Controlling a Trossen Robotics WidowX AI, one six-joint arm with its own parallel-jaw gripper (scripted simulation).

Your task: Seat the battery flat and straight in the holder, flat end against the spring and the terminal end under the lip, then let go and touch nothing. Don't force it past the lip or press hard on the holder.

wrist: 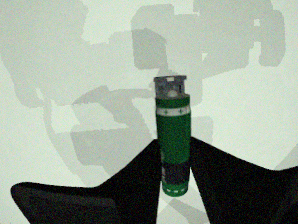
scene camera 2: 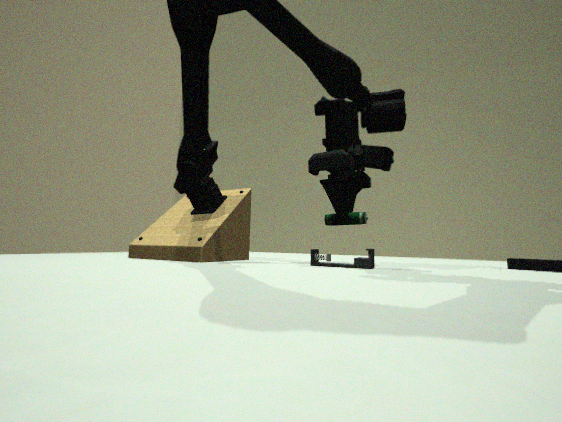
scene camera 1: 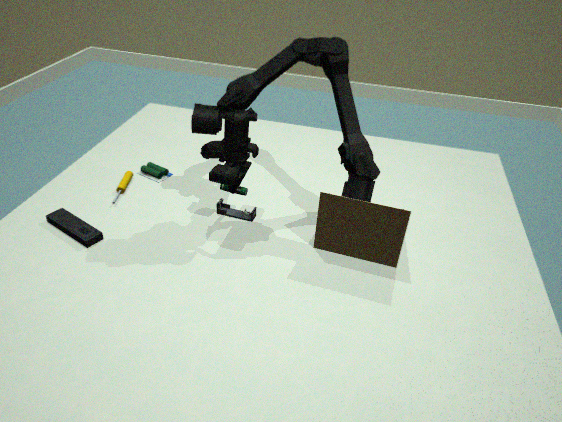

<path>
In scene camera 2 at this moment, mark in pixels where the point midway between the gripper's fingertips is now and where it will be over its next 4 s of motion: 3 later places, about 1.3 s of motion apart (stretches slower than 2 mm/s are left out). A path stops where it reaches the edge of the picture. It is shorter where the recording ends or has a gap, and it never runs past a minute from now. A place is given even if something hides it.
The gripper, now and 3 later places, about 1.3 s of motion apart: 345,222; 353,247; 348,251; 344,252
</path>
